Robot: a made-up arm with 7 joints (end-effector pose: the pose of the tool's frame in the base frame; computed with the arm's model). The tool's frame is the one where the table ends. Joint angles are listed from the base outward.
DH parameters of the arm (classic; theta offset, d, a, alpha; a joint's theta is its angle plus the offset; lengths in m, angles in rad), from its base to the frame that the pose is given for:
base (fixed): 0 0.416 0.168 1.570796
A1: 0 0.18 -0.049 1.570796
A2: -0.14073 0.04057 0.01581 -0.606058
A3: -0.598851 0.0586 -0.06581 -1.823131
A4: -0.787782 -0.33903 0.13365 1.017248
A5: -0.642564 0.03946 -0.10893 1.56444
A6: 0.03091 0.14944 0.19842 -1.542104
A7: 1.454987 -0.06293 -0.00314 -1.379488
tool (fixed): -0.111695 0.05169 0 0
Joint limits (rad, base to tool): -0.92..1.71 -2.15..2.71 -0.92..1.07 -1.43..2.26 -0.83..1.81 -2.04..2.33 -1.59..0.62
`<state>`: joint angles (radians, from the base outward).
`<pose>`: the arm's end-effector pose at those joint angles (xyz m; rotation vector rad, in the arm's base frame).
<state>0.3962 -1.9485 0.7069 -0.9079 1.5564 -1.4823 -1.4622</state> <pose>0.1493 -0.2650 -0.2475 -0.8120 0.0265 1.8693</pose>
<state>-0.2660 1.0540 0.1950 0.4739 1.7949 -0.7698 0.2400</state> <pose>0.2084 -0.0300 -0.1158 -0.2025 -1.9215 0.4173</pose>
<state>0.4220 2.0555 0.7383 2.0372 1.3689 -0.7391 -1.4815</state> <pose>0.6175 -0.3436 0.2873 -1.0105 -1.1416 -0.3426</pose>
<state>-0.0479 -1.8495 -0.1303 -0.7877 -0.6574 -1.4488 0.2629</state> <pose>-0.0149 -0.3887 0.1461 0.3463 0.7685 0.5243</pose>
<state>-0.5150 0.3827 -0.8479 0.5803 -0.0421 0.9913 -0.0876</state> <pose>-0.3162 -0.3008 0.3372 -0.3391 0.5235 0.5048</pose>
